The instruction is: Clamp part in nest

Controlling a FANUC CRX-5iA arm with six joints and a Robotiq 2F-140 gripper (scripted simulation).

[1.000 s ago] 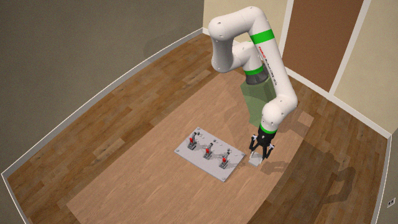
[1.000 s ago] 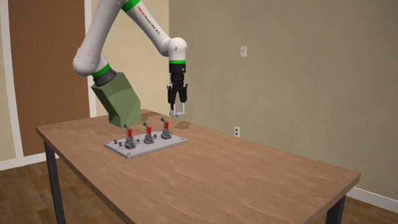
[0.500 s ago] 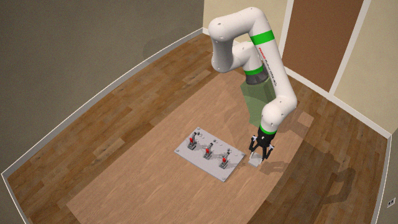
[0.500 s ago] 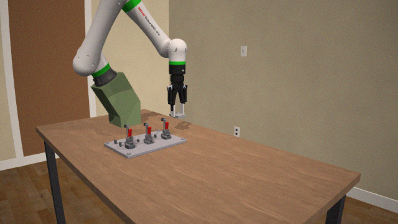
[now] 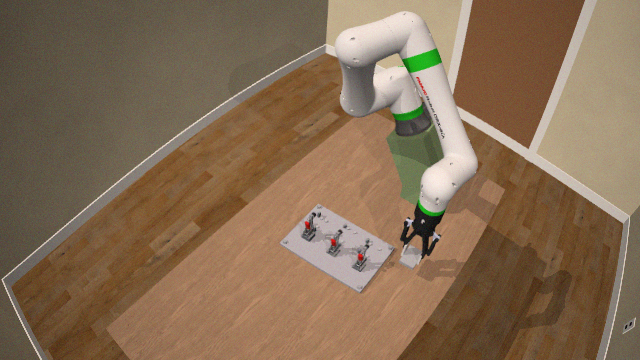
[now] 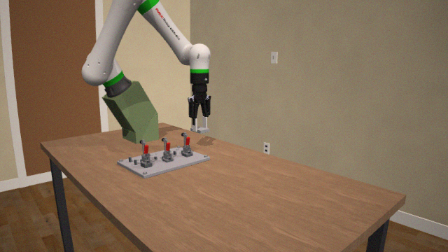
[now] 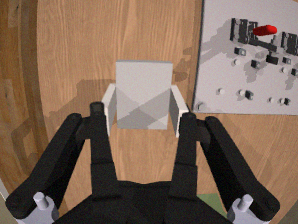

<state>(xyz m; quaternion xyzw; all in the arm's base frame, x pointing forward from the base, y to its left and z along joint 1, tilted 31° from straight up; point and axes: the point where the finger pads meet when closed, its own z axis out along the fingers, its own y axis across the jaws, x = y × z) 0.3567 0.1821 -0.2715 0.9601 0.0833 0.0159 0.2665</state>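
The light grey part lies 3 cm below my hand. Also, from my hand: grey fixture plate: 25 cm to the right, 12 cm below, 9 cm ahead; toggle clamp: 14 cm to the right, 11 cm ahead, 6 cm below.
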